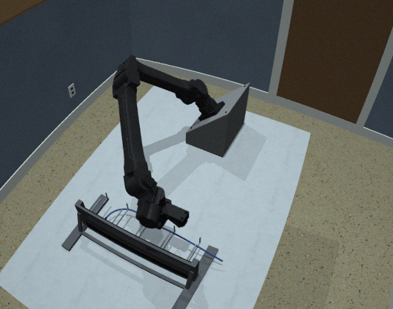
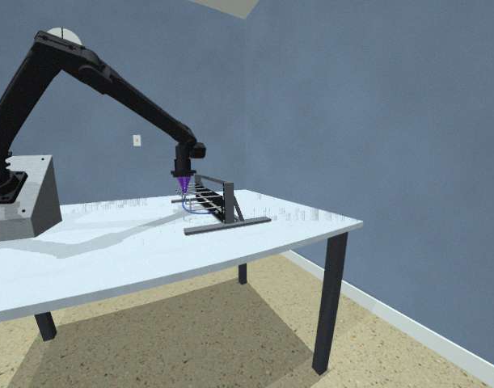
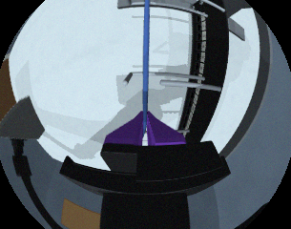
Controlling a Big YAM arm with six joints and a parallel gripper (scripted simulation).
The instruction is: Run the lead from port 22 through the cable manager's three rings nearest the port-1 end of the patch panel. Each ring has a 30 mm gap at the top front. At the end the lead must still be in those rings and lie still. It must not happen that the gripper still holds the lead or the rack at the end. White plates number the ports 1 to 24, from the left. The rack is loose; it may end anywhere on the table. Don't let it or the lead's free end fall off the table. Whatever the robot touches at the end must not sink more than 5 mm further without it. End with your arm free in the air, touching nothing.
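Right now my hand is 10 cm short of the dark rack, 4 cm to the left of it and 1 cm above it.
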